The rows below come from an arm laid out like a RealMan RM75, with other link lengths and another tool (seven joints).
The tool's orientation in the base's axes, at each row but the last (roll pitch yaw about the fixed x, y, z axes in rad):
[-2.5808, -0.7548, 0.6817]
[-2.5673, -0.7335, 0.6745]
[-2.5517, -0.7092, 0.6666]
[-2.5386, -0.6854, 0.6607]
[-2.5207, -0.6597, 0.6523]
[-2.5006, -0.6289, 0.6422]
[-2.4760, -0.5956, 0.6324]
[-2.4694, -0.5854, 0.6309]
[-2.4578, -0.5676, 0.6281]
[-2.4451, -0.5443, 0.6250]
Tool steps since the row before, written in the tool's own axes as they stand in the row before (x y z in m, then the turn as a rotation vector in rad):
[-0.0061, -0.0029, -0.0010, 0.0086, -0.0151, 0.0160]
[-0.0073, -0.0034, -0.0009, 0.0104, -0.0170, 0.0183]
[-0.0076, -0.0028, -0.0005, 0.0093, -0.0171, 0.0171]
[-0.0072, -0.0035, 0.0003, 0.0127, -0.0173, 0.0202]
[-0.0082, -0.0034, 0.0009, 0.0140, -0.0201, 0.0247]
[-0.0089, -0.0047, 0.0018, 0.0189, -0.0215, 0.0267]
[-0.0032, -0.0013, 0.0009, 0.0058, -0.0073, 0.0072]
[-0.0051, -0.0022, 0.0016, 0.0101, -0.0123, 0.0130]
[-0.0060, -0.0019, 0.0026, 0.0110, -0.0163, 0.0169]
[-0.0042, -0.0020, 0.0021, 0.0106, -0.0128, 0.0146]
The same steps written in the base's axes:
[-0.0059, -0.0023, -0.0024, -0.0056, 0.0229, 0.0019]
[-0.0071, -0.0026, -0.0030, -0.0059, 0.0263, 0.0024]
[-0.0068, -0.0028, -0.0035, -0.0067, 0.0249, 0.0025]
[-0.0071, -0.0017, -0.0032, -0.0046, 0.0290, 0.0028]
[-0.0078, -0.0018, -0.0040, -0.0058, 0.0343, 0.0019]
[-0.0093, -0.0009, -0.0041, -0.0036, 0.0387, 0.0042]
[-0.0031, -0.0003, -0.0017, -0.0016, 0.0114, 0.0023]
[-0.0051, -0.0004, -0.0027, -0.0025, 0.0201, 0.0035]
[-0.0056, -0.0002, -0.0039, -0.0050, 0.0252, 0.0036]
[-0.0045, 0.0003, -0.0025, -0.0026, 0.0218, 0.0029]

